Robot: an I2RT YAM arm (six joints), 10 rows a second.
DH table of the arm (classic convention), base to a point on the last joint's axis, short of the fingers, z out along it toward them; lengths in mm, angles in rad. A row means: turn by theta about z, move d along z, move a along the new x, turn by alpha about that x. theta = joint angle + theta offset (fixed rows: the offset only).
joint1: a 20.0  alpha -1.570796  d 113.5  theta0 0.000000
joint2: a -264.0  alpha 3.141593  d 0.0  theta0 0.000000
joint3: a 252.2  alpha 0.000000  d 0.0  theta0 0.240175
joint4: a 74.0  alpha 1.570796  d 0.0  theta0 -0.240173
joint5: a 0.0  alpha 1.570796  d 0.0  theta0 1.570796
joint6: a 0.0  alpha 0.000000  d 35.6  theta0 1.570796
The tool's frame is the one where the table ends.
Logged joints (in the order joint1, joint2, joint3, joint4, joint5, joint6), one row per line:
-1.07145, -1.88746, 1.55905, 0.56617, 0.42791, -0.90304
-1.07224, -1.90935, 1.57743, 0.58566, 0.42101, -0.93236
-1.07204, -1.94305, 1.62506, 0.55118, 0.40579, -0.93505
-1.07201, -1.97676, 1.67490, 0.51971, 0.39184, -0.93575
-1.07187, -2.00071, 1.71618, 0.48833, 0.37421, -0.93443
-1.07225, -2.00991, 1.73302, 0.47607, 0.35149, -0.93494
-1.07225, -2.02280, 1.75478, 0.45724, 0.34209, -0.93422
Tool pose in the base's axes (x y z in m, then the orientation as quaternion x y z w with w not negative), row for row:
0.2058, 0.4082, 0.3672, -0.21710, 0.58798, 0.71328, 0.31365
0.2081, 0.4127, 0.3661, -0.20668, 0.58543, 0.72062, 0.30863
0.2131, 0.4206, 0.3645, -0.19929, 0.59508, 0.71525, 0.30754
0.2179, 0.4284, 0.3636, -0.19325, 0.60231, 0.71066, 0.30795
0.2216, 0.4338, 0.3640, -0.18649, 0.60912, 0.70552, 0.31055
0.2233, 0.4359, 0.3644, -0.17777, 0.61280, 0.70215, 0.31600
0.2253, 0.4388, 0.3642, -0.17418, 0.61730, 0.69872, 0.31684
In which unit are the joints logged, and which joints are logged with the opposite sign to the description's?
The joints are logged in radians. Opposite sign: joint1, joint2, joint5, joint6.
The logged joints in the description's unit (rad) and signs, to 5 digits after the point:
1.07145, 1.88746, 1.55905, 0.56617, -0.42791, 0.90304
1.07224, 1.90935, 1.57743, 0.58566, -0.42101, 0.93236
1.07204, 1.94305, 1.62506, 0.55118, -0.40579, 0.93505
1.07201, 1.97676, 1.67490, 0.51971, -0.39184, 0.93575
1.07187, 2.00071, 1.71618, 0.48833, -0.37421, 0.93443
1.07225, 2.00991, 1.73302, 0.47607, -0.35149, 0.93494
1.07225, 2.02280, 1.75478, 0.45724, -0.34209, 0.93422

